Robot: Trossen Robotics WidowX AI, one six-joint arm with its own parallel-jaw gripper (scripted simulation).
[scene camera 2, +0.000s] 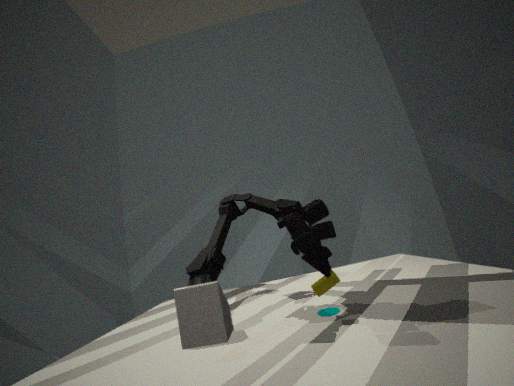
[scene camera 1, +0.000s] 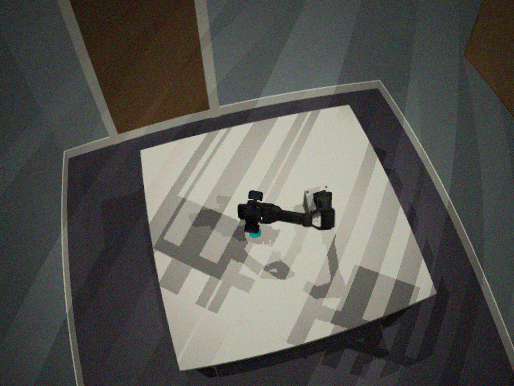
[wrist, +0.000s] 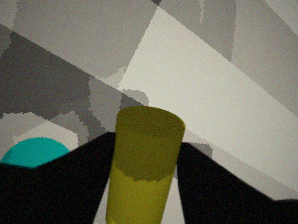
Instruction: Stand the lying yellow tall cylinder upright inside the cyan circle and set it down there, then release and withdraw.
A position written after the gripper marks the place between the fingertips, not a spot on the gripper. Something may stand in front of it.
Note:
The gripper (scene camera 2: 331,277) carries a yellow tall cylinder.
The gripper shows as well in the wrist view (wrist: 147,146).

